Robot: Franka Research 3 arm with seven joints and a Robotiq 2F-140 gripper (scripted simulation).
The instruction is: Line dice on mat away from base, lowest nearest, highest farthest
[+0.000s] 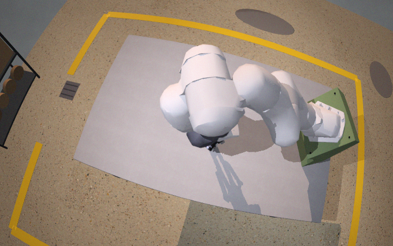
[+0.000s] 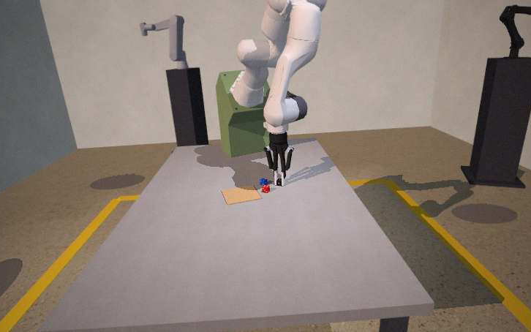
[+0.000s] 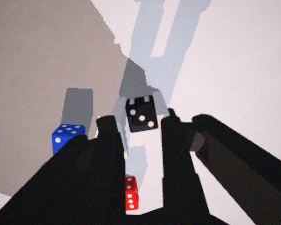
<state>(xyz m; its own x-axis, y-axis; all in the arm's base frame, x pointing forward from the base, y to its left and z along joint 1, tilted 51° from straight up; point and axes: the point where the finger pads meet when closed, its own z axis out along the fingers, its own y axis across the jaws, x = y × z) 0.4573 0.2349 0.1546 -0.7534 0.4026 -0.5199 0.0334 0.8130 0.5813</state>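
My gripper is now 140 mm short of the tan mat, 130 mm to the left of it and 30 mm above it. From my hand the other things lie so: red die (80 mm ahead, 40 mm to the right, 20 mm below); black die (20 mm below); blue die (10 mm ahead, 70 mm to the right, 20 mm below).
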